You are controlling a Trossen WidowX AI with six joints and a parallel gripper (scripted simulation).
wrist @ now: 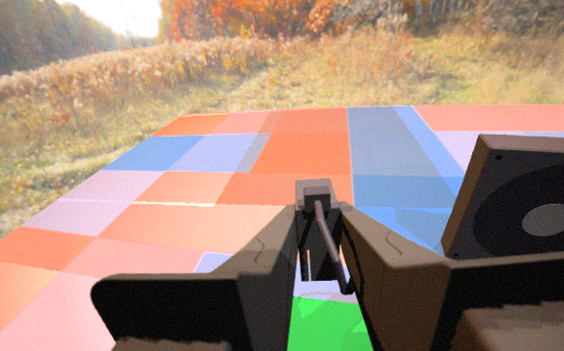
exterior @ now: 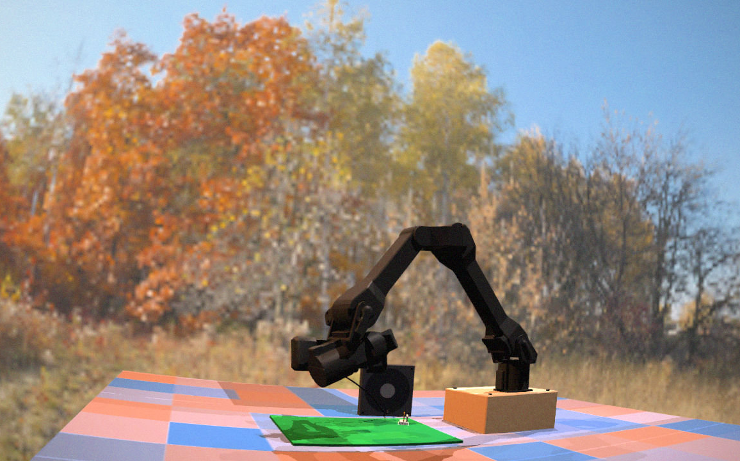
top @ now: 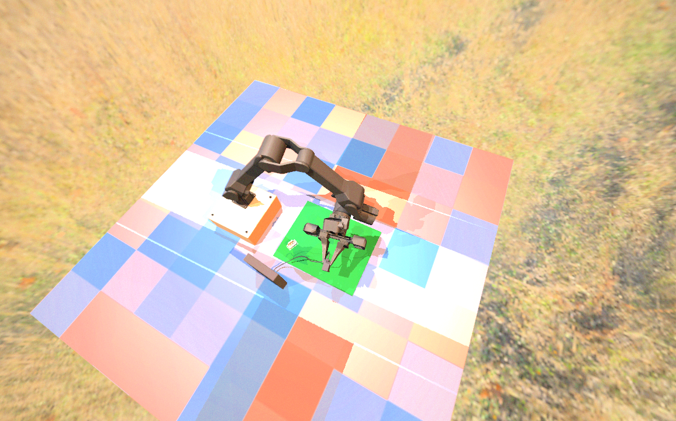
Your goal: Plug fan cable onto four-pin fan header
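The green board is 14 cm below my gripper tip, 9 cm to the left of it and 6 cm behind it. From my gripper tip the other things lie so: dark plug 1 cm below; then four-pin header 17 cm behind, 13 cm below, 3 cm to the left; then black fan 17 cm behind, 9 cm to the right, 7 cm below.
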